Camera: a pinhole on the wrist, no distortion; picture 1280 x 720 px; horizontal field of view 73.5 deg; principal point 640.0 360.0 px. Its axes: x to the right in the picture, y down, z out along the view. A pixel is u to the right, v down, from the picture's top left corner.
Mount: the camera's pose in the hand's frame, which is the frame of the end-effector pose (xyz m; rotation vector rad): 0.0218 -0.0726 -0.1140 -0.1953 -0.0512 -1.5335
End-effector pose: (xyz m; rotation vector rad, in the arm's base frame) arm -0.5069 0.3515 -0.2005 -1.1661 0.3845 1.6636
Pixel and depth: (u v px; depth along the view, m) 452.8 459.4 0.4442
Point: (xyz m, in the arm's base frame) -0.7428 0.5884 -0.1721
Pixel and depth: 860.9 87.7 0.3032
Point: -0.5208 0.5187 -0.0368
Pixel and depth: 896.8 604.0 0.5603
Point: -0.6100 0.8656 -0.1434
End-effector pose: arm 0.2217 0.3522 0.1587 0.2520 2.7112 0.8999
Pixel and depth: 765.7 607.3 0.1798
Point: 0.1498 0.3548 0.0510
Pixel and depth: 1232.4 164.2 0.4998
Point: 0.3641 0.3236 -0.3790
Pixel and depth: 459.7 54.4 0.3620
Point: 0.3746 0.5132 0.0222
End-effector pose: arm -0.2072 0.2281 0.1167 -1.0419 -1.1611 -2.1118
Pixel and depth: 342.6 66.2 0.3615
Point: 0.0004 0.3813 0.1850
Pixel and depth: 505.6 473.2 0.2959
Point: -0.1781 0.3546 0.2525
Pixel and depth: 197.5 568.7 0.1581
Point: -0.2139 0.2278 0.1990
